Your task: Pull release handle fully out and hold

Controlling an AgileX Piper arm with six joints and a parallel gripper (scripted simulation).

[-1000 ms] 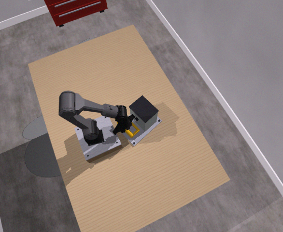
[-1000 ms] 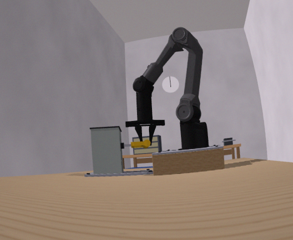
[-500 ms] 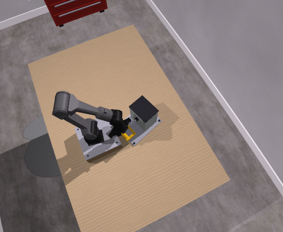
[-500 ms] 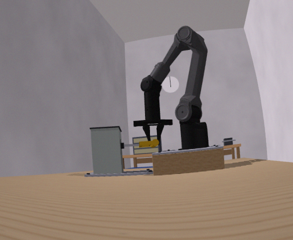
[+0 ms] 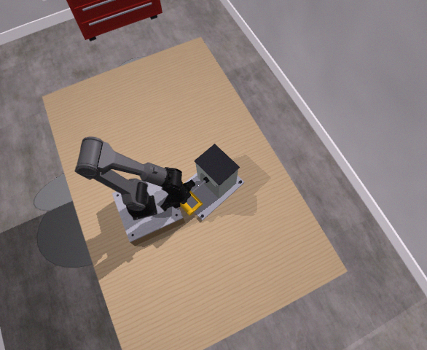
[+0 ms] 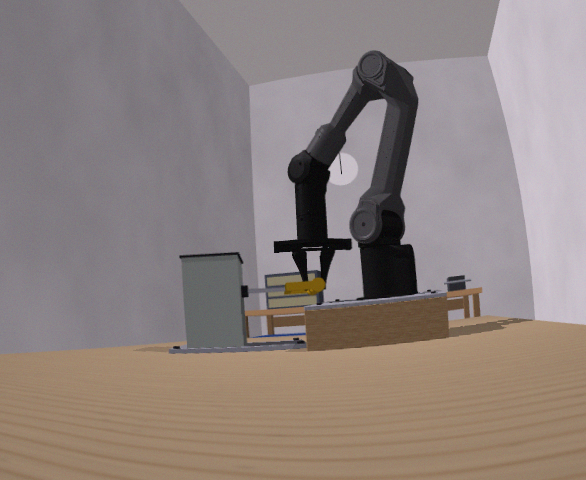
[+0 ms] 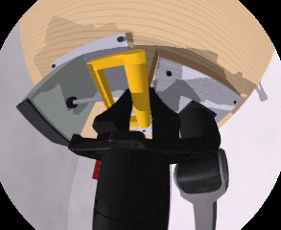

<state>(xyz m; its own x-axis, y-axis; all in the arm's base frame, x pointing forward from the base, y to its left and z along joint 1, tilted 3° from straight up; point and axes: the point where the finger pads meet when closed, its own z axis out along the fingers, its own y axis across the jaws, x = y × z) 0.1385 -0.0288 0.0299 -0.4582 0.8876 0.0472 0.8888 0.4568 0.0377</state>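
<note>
Right now the release handle is 5 cm ahead of my hand and 3 cm to the left of it. From my hand the other things lie so: grey baseplate: 13 cm ahead, 10 cm below, 7 cm to the left.
</note>
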